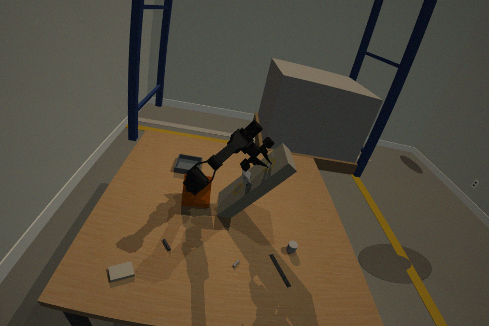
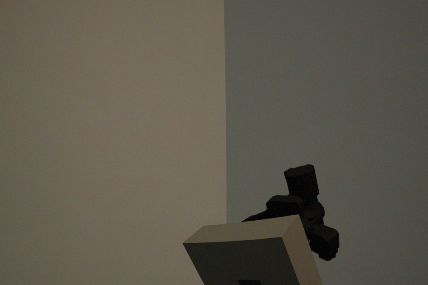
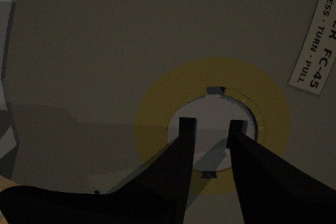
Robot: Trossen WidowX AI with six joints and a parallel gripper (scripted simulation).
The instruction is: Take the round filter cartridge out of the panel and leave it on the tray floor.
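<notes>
The grey filter cartridge lies 10 mm below my gripper tip and 10 mm ahead of it. The rest, counted from my gripper tip: short dark bar 420 mm behind, 290 mm to the right, 280 mm below; then tiny light piece 350 mm to the right, 280 mm below, 120 mm behind; then grey tray 390 mm behind, 310 mm to the left, 280 mm below.
</notes>
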